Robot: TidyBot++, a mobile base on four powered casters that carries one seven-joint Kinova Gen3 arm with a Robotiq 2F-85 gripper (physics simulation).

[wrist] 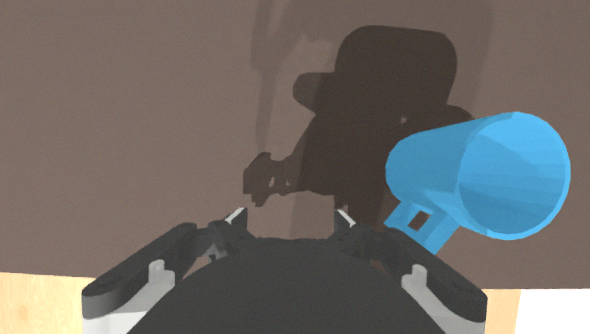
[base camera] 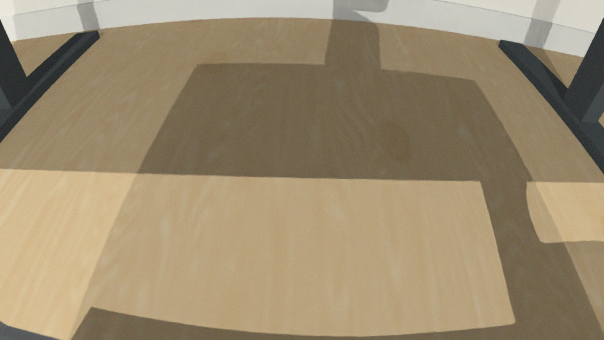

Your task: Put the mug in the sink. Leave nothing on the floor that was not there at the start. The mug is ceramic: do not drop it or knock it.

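Places are measured from the arm's base along level axes (x ahead, y left, z up), in metres.
Pixels of known places: gripper, fingertip midpoint: (wrist: 290, 218).
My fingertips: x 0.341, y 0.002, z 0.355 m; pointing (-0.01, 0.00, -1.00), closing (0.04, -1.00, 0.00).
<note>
Behind a point stands the place of what it marks.
A blue mug (wrist: 430, 165) {x 0.403, y -0.106, z 0.385 m} stands on the brown table top (wrist: 125, 125) {x 0.425, y 0.202, z 0.324 m} at the right of the wrist view. Its open rim faces up toward the camera and its handle points down and left in the view, toward the right finger. My gripper (wrist: 290, 218) {x 0.341, y 0.002, z 0.355 m} is open and empty, above the table top and to the left of the mug. The fingers do not touch the mug as far as I can tell. The mug and the gripper do not show in the base camera view, and the sink shows in neither view.
In the base camera view, dark legs with foot bars (base camera: 55, 75) {x 0.722, y 0.607, z -0.383 m} (base camera: 550, 95) {x 0.704, y -0.558, z -0.378 m} stand at the left and right on the wooden floor (base camera: 300, 250) {x 0.320, y -0.001, z -0.396 m}. A pale wall base (base camera: 200, 15) {x 1.039, y 0.313, z -0.383 m} runs across the back. The table's near edge crosses the lower wrist view, with wooden floor (wrist: 40, 305) {x -0.592, y 1.475, z -0.396 m} beyond it.
</note>
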